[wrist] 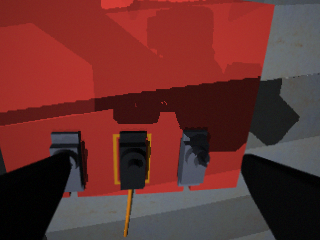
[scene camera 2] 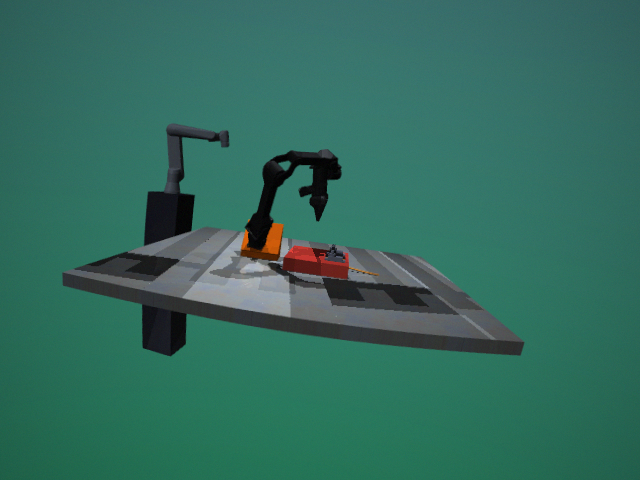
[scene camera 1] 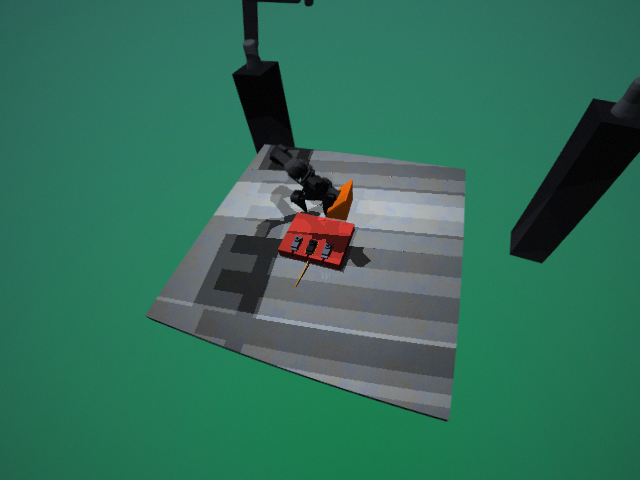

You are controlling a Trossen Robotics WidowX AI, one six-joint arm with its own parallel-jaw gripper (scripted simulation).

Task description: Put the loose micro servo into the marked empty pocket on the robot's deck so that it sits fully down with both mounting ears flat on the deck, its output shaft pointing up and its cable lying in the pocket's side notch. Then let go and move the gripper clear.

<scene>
The same spot on a red deck: [wrist: 97, 75] is [scene camera 1: 312, 228].
</scene>
